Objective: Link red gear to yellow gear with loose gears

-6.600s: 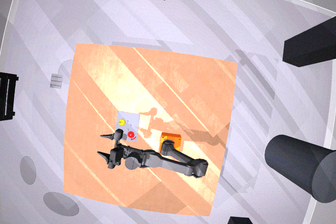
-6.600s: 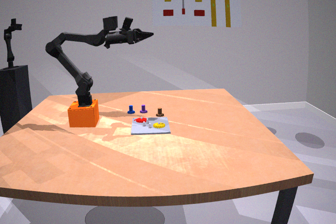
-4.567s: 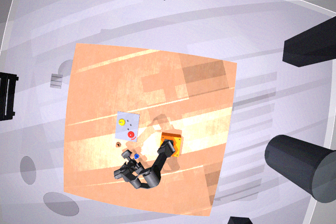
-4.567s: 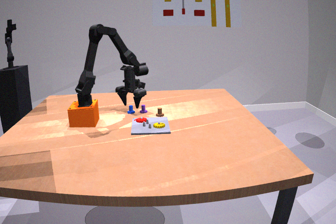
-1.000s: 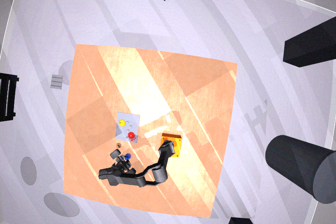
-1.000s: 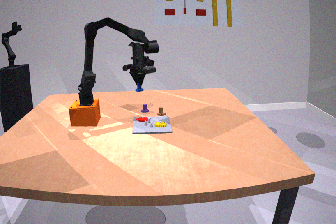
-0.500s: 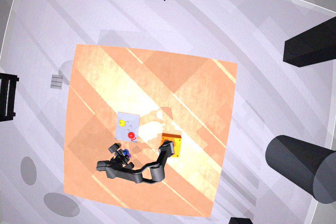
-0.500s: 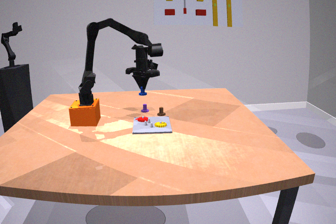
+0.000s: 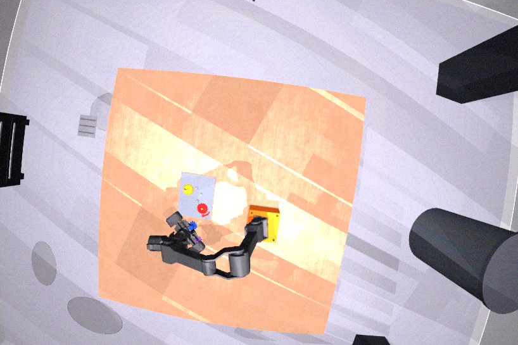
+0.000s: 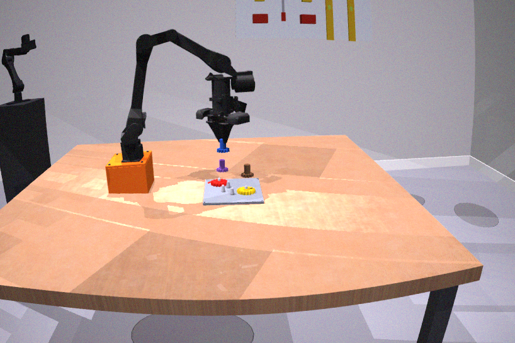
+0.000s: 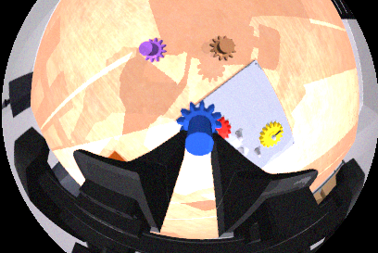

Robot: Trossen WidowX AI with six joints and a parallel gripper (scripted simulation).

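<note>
The red gear is 1 cm behind my gripper tip, 6 cm to the right of it and 11 cm below it. Also, from my gripper tip: brown gear 7 cm ahead, 5 cm to the left, 11 cm below; then blue gear 1 cm below; then red arrow 3 cm behind, 3 cm to the right, 12 cm below.
</note>
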